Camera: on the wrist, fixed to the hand. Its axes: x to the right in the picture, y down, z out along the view.
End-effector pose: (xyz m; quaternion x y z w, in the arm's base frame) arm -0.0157 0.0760 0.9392 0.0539 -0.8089 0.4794 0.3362
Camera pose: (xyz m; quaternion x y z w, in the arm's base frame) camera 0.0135 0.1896 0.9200 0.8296 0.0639 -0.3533 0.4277
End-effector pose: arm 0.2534 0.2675 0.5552 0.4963 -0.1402 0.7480 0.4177
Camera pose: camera 0.1435 0.2883 0.5148 0.1609 0.4799 -0.4657 0.7258
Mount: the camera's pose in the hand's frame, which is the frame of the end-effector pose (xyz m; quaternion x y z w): -0.0072 0.0630 -0.1006 -0.0007 0.0493 0.9983 0.0326
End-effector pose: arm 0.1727 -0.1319 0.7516 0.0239 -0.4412 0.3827 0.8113
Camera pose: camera 0.2001 -0.0539 0.6662 0.4591 -0.0015 -0.8233 0.3338
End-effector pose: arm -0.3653 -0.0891 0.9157 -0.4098 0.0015 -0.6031 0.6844
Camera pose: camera -0.3653 -0.1434 0.8099 0.0174 0.4433 0.6433 0.6240
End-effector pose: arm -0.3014 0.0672 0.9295 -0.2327 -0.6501 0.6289 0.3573
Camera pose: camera -0.2299 0.1337 0.8616 0.6878 -0.2283 -0.3653 0.5843
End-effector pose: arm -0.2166 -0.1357 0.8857 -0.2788 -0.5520 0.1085 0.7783
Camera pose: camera -0.1180 -0.1190 0.8214 0.5660 -0.2986 -0.7664 0.0559
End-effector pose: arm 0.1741 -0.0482 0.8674 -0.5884 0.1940 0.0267 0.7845
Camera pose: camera 0.1230 -0.1215 0.7889 -0.1726 -0.6323 -0.7551 0.0111
